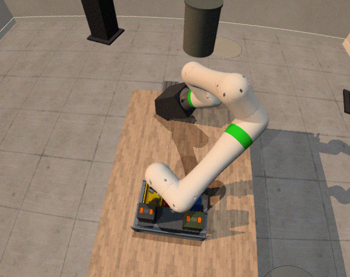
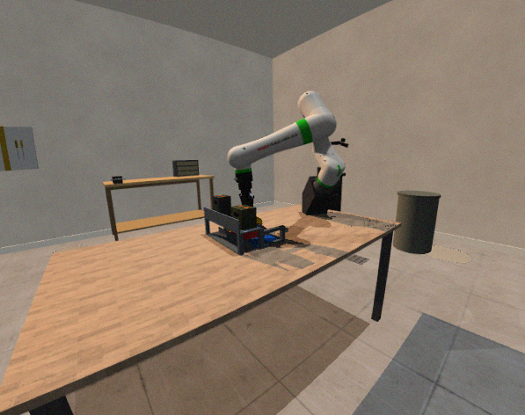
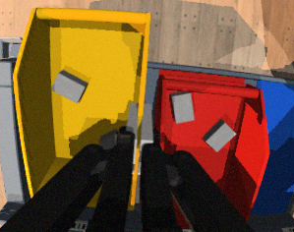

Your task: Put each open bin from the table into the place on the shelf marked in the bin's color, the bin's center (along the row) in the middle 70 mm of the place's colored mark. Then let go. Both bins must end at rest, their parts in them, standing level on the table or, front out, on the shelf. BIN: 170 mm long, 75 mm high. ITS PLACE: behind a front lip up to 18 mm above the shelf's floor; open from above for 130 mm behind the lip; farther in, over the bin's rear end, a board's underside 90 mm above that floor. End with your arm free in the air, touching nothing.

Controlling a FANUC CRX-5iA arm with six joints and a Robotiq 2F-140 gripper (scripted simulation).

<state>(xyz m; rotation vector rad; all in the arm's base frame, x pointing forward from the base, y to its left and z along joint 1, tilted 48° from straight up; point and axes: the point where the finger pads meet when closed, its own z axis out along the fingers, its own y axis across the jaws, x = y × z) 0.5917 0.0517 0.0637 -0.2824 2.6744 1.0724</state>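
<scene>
Now: hand 10 mm short of the yellow bin, 50 mm to the left of it and 40 mm above it. Also, from my hand: red bin (30 mm ahead, 80 mm to the left, 50 mm below); red mark (30 mm ahead, 80 mm to the left, 80 mm below); yellow mark (60 mm ahead, 30 mm to the right, 80 mm below).
</scene>
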